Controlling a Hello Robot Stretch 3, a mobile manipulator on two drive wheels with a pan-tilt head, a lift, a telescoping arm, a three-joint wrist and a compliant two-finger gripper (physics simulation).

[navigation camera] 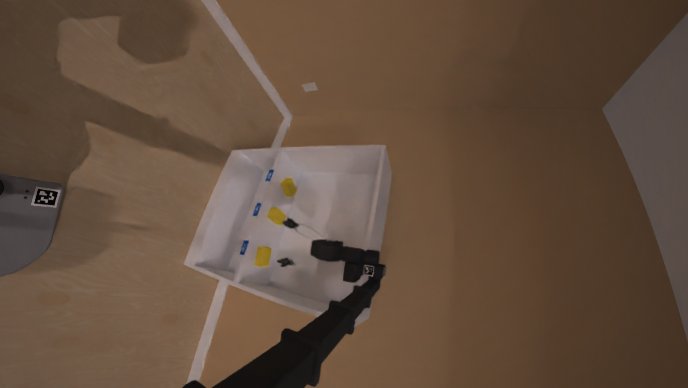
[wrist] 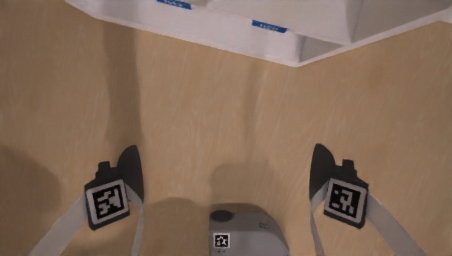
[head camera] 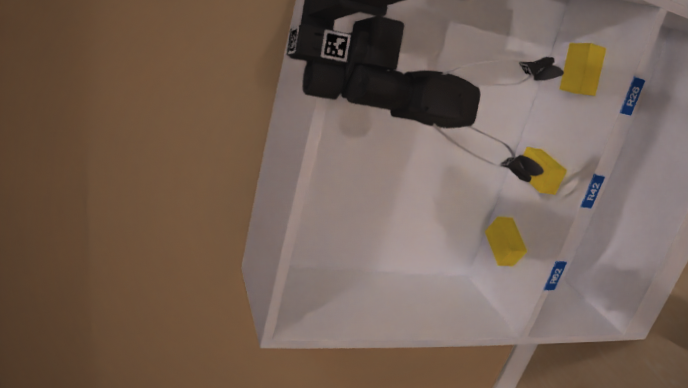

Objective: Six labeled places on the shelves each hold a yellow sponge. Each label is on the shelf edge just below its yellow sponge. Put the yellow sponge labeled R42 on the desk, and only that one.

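The yellow sponge labeled R42 (head camera: 553, 175) (navigation camera: 275, 215) sits on the shelf between two others; its blue R42 label (head camera: 592, 191) (navigation camera: 256, 209) is on the edge below it. My gripper (head camera: 531, 118) (navigation camera: 287, 242) (wrist: 226, 164) is open, with no object between its fingers. In the head view one fingertip overlaps part of the R42 sponge, and the other is beside the yellow sponge labeled R26 (head camera: 582, 69) (navigation camera: 263, 256). Whether a finger touches a sponge cannot be told. No sponge shows in the wrist view. The desk does not show in these views.
Another yellow sponge (head camera: 506, 241) (navigation camera: 288, 187), its label reading like R62, is at the other side of R42. The white shelf unit (head camera: 277, 200) (navigation camera: 381, 200) (wrist: 200, 32) has side walls around them. My arm (navigation camera: 300, 345) reaches toward it. My grey base (navigation camera: 30, 220) (wrist: 255, 235) stands on the floor.
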